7 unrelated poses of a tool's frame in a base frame.
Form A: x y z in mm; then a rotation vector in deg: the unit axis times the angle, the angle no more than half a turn.
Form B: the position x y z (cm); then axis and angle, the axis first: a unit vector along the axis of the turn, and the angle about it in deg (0 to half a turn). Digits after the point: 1 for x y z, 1 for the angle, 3 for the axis.
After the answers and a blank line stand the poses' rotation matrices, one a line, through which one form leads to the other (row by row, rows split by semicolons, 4 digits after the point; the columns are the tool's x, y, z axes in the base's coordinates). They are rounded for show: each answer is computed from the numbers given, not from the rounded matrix.
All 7 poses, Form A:
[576 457 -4 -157.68 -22.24 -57.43]
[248 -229 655 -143.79 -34.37 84.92]
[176 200 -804 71.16 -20.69 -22.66]
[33 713 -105 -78.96 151.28 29.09]
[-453 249 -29 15.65 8.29 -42.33]
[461 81 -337 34.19 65.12 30.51]
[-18 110 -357 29.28 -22.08 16.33]
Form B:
[57.6 45.7 -0.4 -0.931 -0.131 -0.339 169.3]
[24.8 -22.9 65.5 -0.843 -0.202 0.498 170.5]
[17.6 20.0 -80.4 0.918 -0.267 -0.292 77.5]
[3.3 71.3 -10.5 -0.456 0.874 0.168 173.1]
[-45.3 24.9 -2.9 0.341 0.181 -0.923 45.9]
[46.1 8.1 -33.7 0.429 0.818 0.383 79.6]
[-1.8 11.0 -35.7 0.729 -0.550 0.407 40.1]

0.7376 0.3057 0.6021; 0.1795 -0.9483 0.2616; 0.6509 -0.0849 -0.7544
0.4265 0.2554 -0.8677; 0.4200 -0.9055 -0.0602; -0.8011 -0.3387 -0.4935
0.8772 0.0934 -0.4710; -0.4775 0.2724 -0.8353; 0.0503 0.9576 0.2835
-0.5782 -0.8145 -0.0479; -0.7742 0.5291 0.3474; -0.2576 0.2379 -0.9365
0.7314 0.6810 0.0341; -0.6436 0.7060 -0.2955; -0.2253 0.1942 0.9547
0.3312 -0.0890 0.9393; 0.6648 0.7285 -0.1654; -0.6696 0.6793 0.3004
0.8898 -0.3568 -0.2847; 0.1678 0.8357 -0.5229; 0.4245 0.4175 0.8034

